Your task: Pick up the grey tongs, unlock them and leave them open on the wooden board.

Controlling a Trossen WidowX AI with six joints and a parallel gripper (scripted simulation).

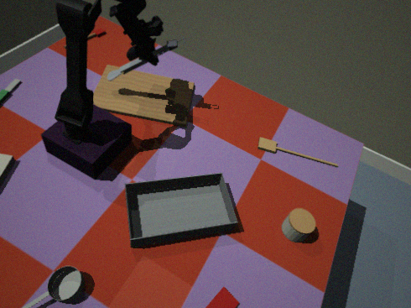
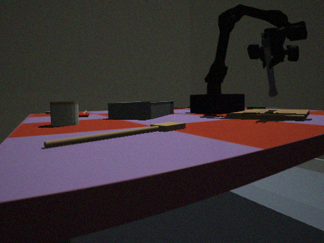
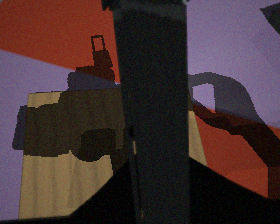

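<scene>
Now: the wooden board 170 mm below my gripper tip, 40 mm behind it and 10 mm to the right of it. Also, from my gripper tip: roasting tin 360 mm ahead, 320 mm to the right, 150 mm below; lidded canister 670 mm ahead, 150 mm to the right, 140 mm below.
</scene>
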